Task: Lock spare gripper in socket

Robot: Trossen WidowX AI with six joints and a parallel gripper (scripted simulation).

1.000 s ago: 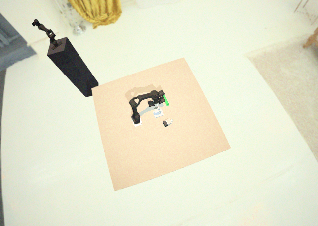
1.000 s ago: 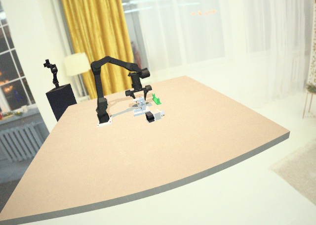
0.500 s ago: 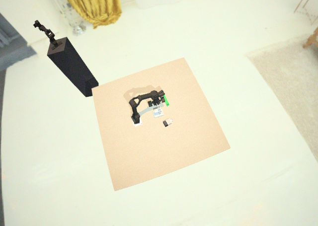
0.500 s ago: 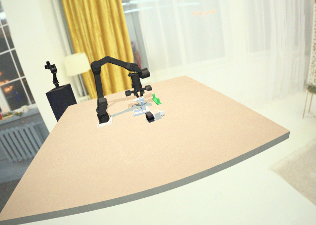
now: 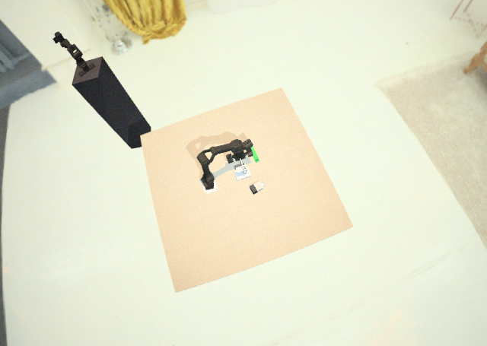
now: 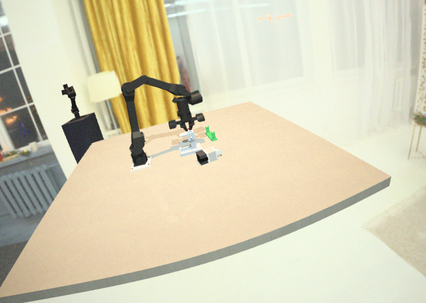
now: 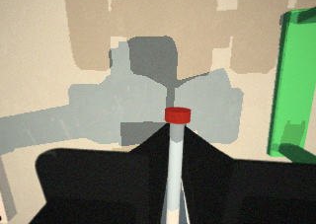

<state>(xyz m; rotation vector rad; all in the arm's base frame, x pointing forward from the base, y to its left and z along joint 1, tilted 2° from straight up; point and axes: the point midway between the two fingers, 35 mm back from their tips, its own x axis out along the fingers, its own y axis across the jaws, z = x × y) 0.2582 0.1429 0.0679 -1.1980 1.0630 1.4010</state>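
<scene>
My gripper tip is now 110 mm short of the green cradle, 40 mm to the right of it and 20 mm above it. From my gripper tip the other things lie so: spare gripper: 230 mm to the right, 90 mm ahead, 30 mm below; then grey mount: 100 mm to the right.
</scene>
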